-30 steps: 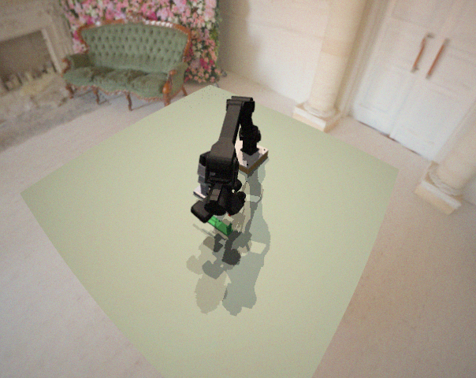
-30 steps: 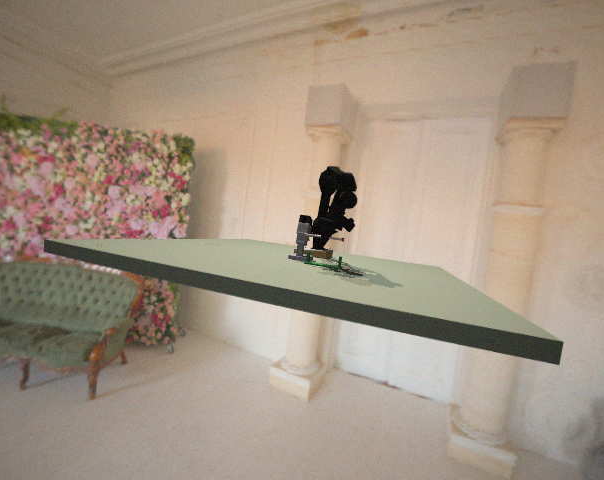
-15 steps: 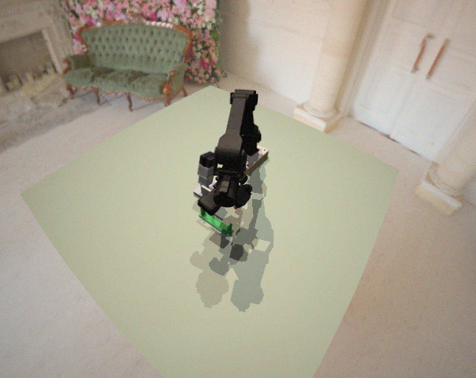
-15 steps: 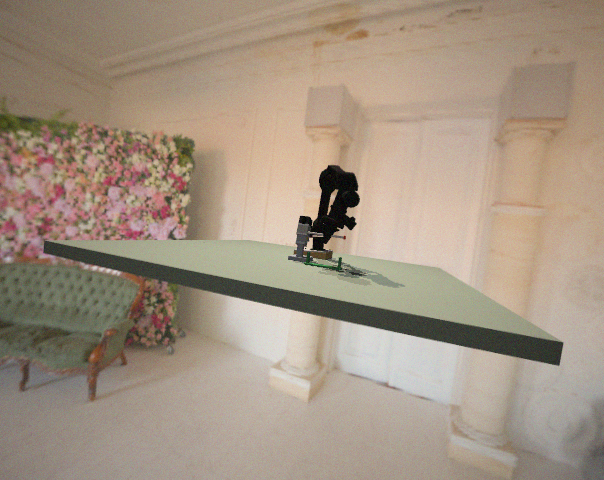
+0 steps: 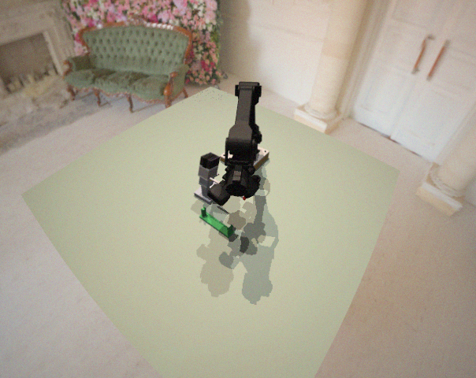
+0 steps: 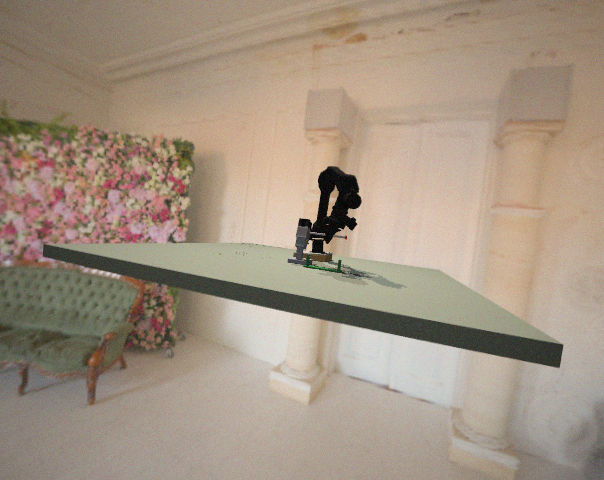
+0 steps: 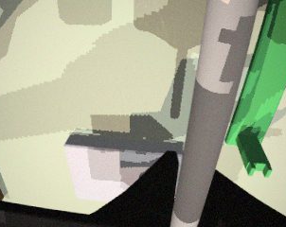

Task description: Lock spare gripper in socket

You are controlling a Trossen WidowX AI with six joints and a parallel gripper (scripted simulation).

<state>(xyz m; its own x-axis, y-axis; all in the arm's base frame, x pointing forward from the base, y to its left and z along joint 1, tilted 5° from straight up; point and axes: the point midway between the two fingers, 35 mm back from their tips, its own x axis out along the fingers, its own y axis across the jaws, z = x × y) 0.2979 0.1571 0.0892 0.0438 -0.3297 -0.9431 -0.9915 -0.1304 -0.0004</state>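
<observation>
Now: gripper tip 110 mm to the left of the grey mount, 40 mm above it and 20 mm past it. From my gripper tip the other things lie so: spare gripper: 110 mm to the right, 30 mm above, 20 mm behind; then green rack: 70 mm below, 70 mm ahead, 20 mm to the left.
</observation>
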